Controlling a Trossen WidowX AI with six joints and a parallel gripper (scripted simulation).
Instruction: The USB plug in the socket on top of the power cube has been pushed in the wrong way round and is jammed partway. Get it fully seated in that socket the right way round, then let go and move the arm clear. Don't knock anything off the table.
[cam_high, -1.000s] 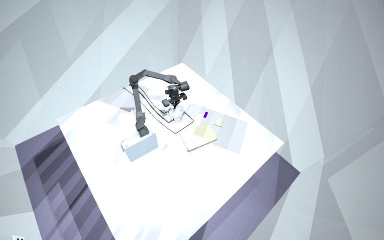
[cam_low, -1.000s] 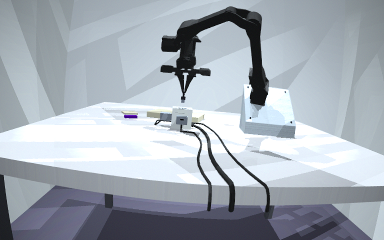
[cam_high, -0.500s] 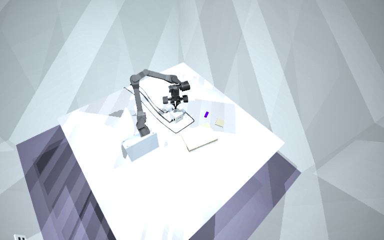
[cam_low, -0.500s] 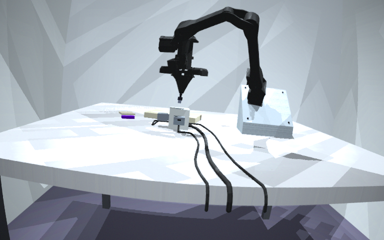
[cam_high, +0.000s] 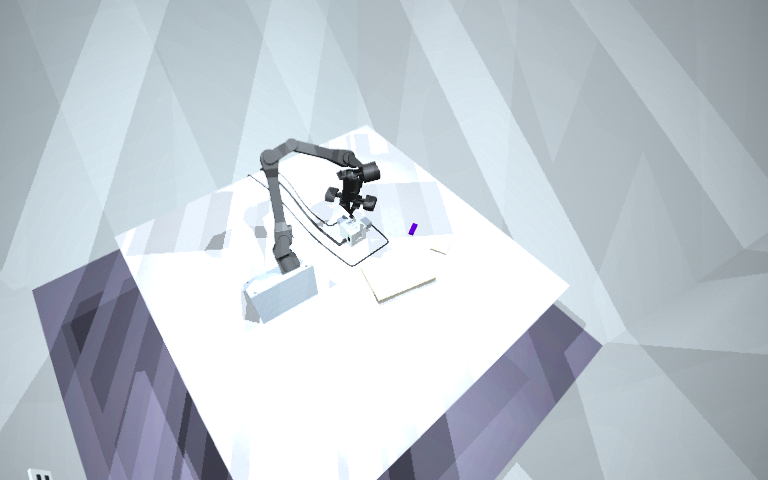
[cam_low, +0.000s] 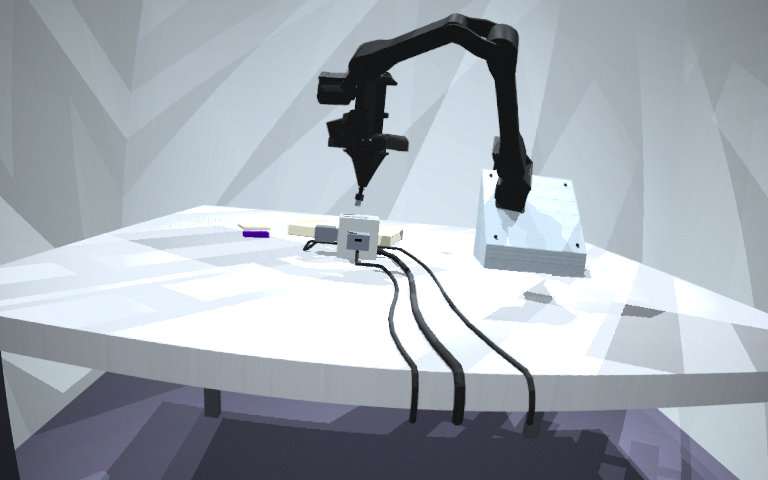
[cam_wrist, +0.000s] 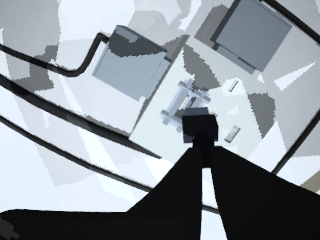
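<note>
My gripper tip is 20 mm above the USB plug. Also, from my gripper tip: purple stick: 240 mm ahead, 100 mm to the right, 130 mm below.
</note>
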